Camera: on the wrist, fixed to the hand. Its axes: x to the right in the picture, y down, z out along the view.
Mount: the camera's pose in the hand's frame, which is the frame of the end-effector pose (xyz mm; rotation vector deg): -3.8 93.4 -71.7 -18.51 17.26 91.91
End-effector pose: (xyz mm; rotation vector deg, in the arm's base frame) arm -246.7 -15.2 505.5 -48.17 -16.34 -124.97
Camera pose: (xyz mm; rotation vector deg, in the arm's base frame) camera -211.0 -108.5 443.0 -29.40 40.49 -44.06
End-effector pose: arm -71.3 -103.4 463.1 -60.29 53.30 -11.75
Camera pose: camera -151.8 -99.9 377.2 -16.60 105.74 67.09
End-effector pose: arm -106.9 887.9 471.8 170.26 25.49 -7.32
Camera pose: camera -78.2 808.7 554.2 122.74 -94.35 27.65
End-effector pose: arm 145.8 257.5 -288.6 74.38 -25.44 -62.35
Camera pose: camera 237.3 290.0 -221.8 25.86 -45.70 21.90
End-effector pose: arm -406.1 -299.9 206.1 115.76 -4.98 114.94
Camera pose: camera -498.6 -372.0 216.6 -51.40 91.69 -101.14
